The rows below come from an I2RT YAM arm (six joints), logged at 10 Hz.
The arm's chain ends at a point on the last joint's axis. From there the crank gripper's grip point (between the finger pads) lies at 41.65 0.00 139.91 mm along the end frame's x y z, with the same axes.
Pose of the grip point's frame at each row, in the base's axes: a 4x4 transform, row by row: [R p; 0 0 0 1], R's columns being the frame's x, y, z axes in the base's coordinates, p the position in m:
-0.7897 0.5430 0.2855 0.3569; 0.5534 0.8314 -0.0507 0.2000; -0.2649 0.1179 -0.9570 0.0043; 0 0 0 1
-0.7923 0.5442 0.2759 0.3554; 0.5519 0.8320 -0.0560 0.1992; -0.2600 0.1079 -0.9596 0.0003; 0 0 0 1
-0.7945 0.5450 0.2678 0.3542; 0.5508 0.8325 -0.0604 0.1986; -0.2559 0.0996 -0.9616 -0.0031; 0 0 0 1
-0.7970 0.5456 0.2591 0.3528; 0.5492 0.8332 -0.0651 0.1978; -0.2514 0.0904 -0.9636 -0.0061; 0 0 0 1
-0.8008 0.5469 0.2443 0.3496; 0.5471 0.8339 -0.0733 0.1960; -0.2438 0.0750 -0.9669 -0.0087; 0 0 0 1
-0.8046 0.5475 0.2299 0.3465; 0.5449 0.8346 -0.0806 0.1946; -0.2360 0.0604 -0.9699 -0.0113; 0 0 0 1
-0.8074 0.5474 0.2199 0.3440; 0.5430 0.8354 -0.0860 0.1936; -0.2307 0.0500 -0.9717 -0.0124; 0 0 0 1
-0.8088 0.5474 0.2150 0.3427; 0.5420 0.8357 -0.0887 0.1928; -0.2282 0.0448 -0.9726 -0.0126; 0 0 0 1
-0.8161 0.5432 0.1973 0.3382; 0.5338 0.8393 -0.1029 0.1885; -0.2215 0.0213 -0.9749 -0.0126; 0 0 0 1
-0.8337 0.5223 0.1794 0.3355; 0.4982 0.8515 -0.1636 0.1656; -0.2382 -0.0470 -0.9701 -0.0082; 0 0 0 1
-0.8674 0.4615 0.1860 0.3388; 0.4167 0.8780 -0.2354 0.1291; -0.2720 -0.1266 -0.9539 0.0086; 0 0 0 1
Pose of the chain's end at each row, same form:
-0.7897 0.5430 0.2855 0.3498; 0.5534 0.8314 -0.0507 0.1840; -0.2649 0.1179 -0.9570 0.1492; 0 0 0 1
-0.7923 0.5442 0.2759 0.3498; 0.5519 0.8320 -0.0560 0.1840; -0.2600 0.1079 -0.9596 0.1454; 0 0 0 1
-0.7945 0.5450 0.2678 0.3498; 0.5508 0.8325 -0.0604 0.1841; -0.2559 0.0996 -0.9616 0.1421; 0 0 0 1
-0.7970 0.5456 0.2591 0.3497; 0.5492 0.8332 -0.0651 0.1840; -0.2514 0.0904 -0.9636 0.1392; 0 0 0 1
-0.8008 0.5469 0.2443 0.3488; 0.5471 0.8339 -0.0733 0.1835; -0.2438 0.0750 -0.9669 0.1367; 0 0 0 1
-0.8046 0.5475 0.2299 0.3478; 0.5449 0.8346 -0.0806 0.1832; -0.2360 0.0604 -0.9699 0.1342; 0 0 0 1
-0.8074 0.5474 0.2199 0.3469; 0.5430 0.8354 -0.0860 0.1830; -0.2307 0.0500 -0.9717 0.1332; 0 0 0 1
-0.8088 0.5474 0.2150 0.3463; 0.5420 0.8357 -0.0887 0.1826; -0.2282 0.0448 -0.9726 0.1330; 0 0 0 1
-0.8161 0.5432 0.1973 0.3446; 0.5338 0.8393 -0.1029 0.1807; -0.2215 0.0213 -0.9749 0.1330; 0 0 0 1
-0.8337 0.5223 0.1794 0.3451; 0.4982 0.8515 -0.1636 0.1677; -0.2382 -0.0470 -0.9701 0.1374; 0 0 0 1
-0.8674 0.4615 0.1860 0.3489; 0.4167 0.8780 -0.2354 0.1447; -0.2720 -0.1266 -0.9539 0.1534; 0 0 0 1

